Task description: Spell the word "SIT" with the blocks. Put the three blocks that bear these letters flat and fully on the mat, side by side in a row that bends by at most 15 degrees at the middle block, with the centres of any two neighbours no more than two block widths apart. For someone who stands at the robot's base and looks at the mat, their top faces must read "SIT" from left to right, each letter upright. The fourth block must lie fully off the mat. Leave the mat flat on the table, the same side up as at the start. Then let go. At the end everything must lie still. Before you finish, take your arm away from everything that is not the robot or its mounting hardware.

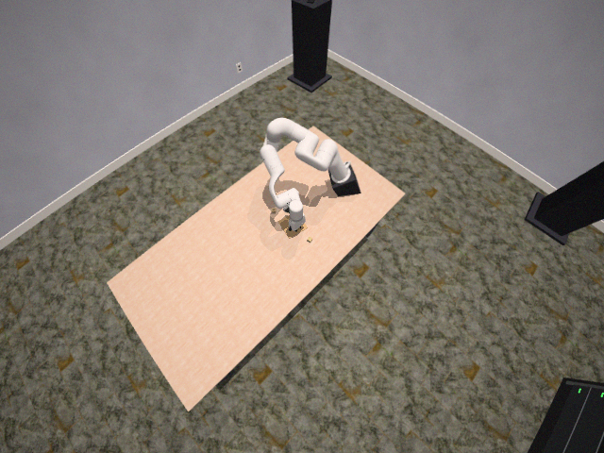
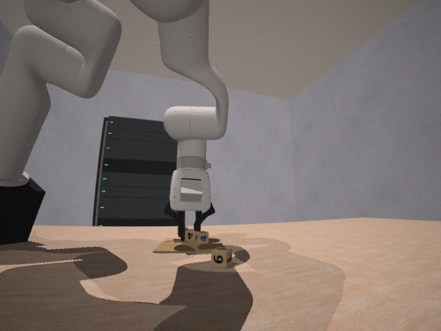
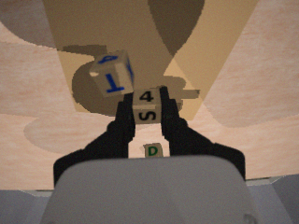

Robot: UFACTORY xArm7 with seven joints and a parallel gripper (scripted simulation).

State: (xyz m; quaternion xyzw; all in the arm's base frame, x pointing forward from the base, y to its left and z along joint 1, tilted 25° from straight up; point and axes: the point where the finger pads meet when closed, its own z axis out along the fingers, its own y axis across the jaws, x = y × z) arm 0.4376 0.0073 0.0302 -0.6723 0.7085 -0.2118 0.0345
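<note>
The tan mat is 4 cm to the right of my hand and 2 cm below it. Round my hand: wooden block: 1 cm ahead, 11 cm to the left, 1 cm below.
</note>
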